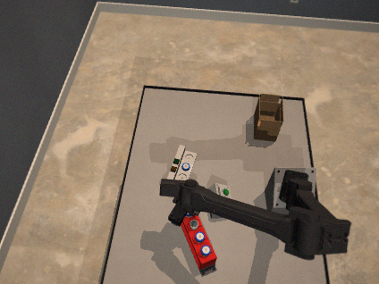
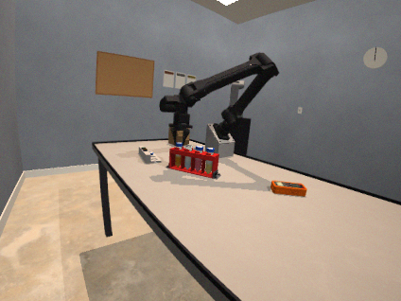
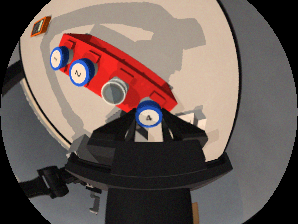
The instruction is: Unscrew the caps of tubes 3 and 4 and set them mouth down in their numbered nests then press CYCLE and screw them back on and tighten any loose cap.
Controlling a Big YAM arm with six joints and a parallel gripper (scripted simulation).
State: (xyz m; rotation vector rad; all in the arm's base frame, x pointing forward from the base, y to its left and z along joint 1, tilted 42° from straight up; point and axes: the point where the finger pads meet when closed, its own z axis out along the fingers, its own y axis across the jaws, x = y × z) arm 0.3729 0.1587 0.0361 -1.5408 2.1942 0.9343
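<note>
Right now the blue tube cap is right at my hand. From my hand the other things lie so: green key: 140 mm behind, 130 mm to the right, 50 mm below; key housing: 120 mm behind, 100 mm to the right, 60 mm below; blue key: 150 mm behind, 80 mm to the right, 50 mm below.
</note>
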